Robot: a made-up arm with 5 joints.
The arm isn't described. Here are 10 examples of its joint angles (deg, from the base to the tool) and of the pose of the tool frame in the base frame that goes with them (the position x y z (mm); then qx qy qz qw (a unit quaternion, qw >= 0)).
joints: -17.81 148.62 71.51 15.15 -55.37
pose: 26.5 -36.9 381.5 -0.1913 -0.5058 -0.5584 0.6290
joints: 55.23 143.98 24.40 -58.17 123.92
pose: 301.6 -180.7 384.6 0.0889 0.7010 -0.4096 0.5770
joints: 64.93 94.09 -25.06 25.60 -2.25
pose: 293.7 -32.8 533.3 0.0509 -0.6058 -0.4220 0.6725
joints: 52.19 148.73 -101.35 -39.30 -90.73
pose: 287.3 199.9 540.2 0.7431 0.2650 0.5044 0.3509
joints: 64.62 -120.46 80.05 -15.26 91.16
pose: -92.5 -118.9 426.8 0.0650 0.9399 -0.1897 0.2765
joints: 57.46 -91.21 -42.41 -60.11 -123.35
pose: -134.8 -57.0 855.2 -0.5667 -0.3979 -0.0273 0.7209
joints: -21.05 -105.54 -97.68 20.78 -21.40
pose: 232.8 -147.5 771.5 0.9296 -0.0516 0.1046 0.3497
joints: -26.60 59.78 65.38 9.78 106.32
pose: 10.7 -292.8 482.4 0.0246 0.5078 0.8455 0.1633
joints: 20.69 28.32 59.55 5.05 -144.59
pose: -21.7 -366.3 435.6 -0.5922 -0.3285 0.6206 0.3953
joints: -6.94 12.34 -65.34 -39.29 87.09
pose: 314.3 -644.5 499.0 0.7722 -0.0040 0.6099 0.1781
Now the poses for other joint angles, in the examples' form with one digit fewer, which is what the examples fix.
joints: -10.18 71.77 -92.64 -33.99 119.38
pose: 141 -481 3 0.924 -0.280 0.247 0.081
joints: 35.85 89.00 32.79 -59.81 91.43
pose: 142 -440 454 0.243 0.252 -0.832 0.431
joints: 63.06 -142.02 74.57 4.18 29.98
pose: -57 -174 524 0.472 0.529 -0.610 0.354
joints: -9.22 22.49 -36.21 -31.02 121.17
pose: 305 -541 526 0.625 0.157 0.692 0.326
